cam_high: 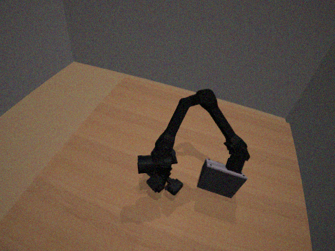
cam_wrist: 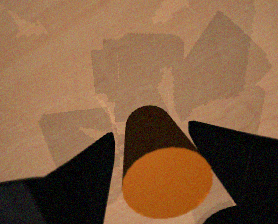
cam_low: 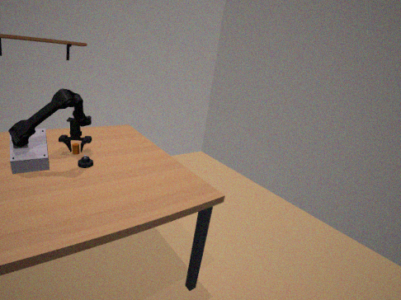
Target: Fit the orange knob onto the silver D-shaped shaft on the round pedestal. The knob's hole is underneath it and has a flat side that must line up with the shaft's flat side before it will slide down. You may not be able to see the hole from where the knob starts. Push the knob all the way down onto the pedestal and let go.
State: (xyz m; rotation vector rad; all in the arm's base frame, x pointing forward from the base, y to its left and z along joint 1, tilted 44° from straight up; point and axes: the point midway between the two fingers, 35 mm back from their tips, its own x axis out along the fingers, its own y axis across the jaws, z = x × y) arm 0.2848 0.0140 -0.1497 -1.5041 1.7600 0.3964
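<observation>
My gripper tip is 3 cm short of the round pedestal, 18 cm to the left of it and 2 cm below it. Also, from my gripper tip: orange knob 3 cm above.
</observation>
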